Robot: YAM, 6 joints.
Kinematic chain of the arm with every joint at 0, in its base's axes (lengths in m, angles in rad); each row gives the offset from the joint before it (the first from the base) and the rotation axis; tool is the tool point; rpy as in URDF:
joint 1: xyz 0 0 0.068 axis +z
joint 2: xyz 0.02 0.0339 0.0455 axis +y
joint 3: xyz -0.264 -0.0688 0 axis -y
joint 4: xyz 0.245 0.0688 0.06 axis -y
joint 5: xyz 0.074 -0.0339 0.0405 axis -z
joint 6: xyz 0.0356 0 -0.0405 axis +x
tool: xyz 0 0 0 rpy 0 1.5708 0
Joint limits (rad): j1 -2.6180..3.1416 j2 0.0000..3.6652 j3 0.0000..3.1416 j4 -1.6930..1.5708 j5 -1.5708..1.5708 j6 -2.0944..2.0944
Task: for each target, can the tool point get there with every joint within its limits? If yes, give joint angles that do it. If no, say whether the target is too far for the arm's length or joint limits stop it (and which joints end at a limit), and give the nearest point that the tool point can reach.
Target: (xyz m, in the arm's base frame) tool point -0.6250 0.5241 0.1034
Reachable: no: too far | nearest point -0.4948 0.4149 0.1056 | short by 0.170 m
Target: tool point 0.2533 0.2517 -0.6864
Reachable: no: too far | nearest point 0.2175 0.2161 -0.3757 | short by 0.315 m
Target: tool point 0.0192 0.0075 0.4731
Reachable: yes | joints 0.2284 0.3687 0.9311 0.2985 -0.0826 -0.3096
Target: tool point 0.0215 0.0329 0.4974
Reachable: yes | joints 0.9159 0.8470 1.7899 -1.3912 -0.0847 -1.6606
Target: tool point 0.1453 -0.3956 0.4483
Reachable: yes | joints -1.1617 1.7915 1.8194 0.0760 0.7418 -0.5364
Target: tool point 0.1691 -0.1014 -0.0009
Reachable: yes | joints -0.3779 2.2862 0.2458 1.1822 1.1080 0.3831
